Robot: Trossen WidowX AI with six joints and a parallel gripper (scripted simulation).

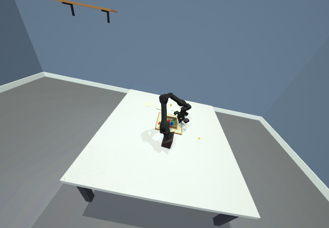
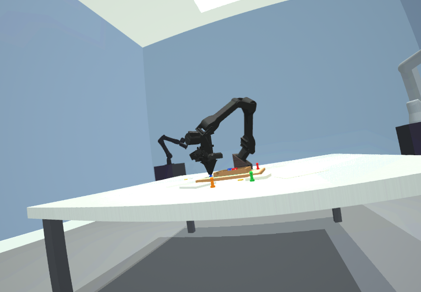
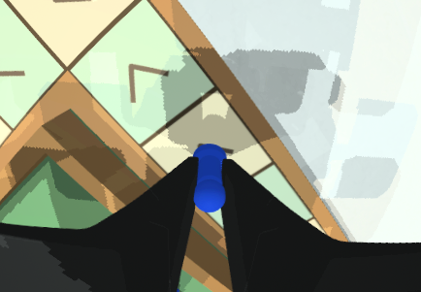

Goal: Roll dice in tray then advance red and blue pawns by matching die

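Right now my gripper tip is 11 cm to the right of the green tray, 3 cm past it and 2 cm above it. The rest, counted from my gripper tip: red pawn: 21 cm to the left, 11 cm behind, 1 cm above; then blue pawn: 1 cm above; then white card: 24 cm ahead, 6 cm to the left, 2 cm below.
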